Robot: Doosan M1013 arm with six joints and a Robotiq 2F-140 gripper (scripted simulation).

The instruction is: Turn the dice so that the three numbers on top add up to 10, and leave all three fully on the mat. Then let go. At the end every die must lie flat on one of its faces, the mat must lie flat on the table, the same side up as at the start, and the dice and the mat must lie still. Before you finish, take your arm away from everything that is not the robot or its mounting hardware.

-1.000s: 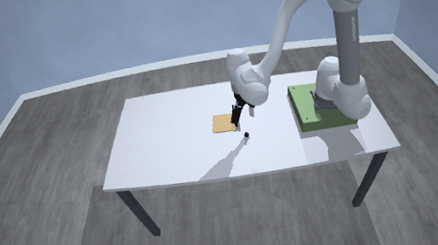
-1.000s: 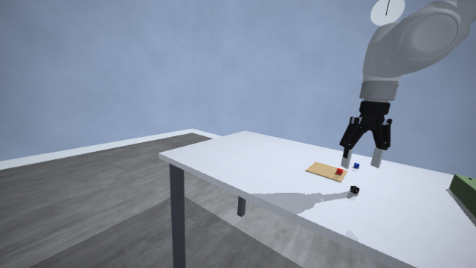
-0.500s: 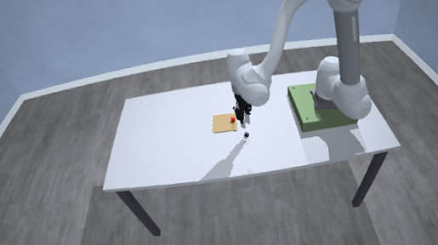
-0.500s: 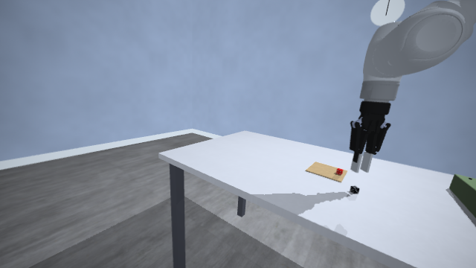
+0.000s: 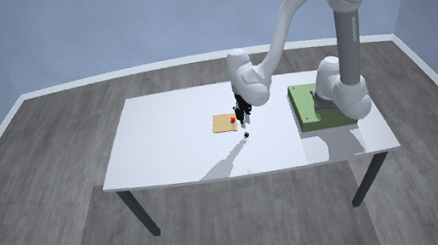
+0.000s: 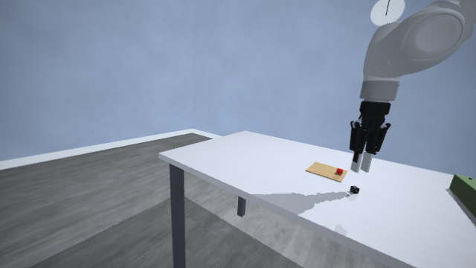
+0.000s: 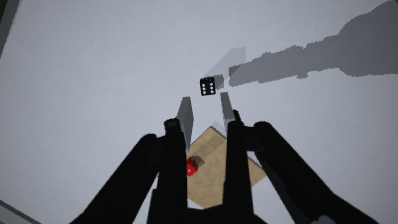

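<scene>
Now: hand 100 mm above the black die. Also, from my hand: blue die (50 mm ahead, 270 mm to the right, 100 mm below); tan mat (130 mm ahead, 100 mm to the right, 110 mm below); red die (80 mm ahead, 110 mm to the right, 100 mm below).
</scene>
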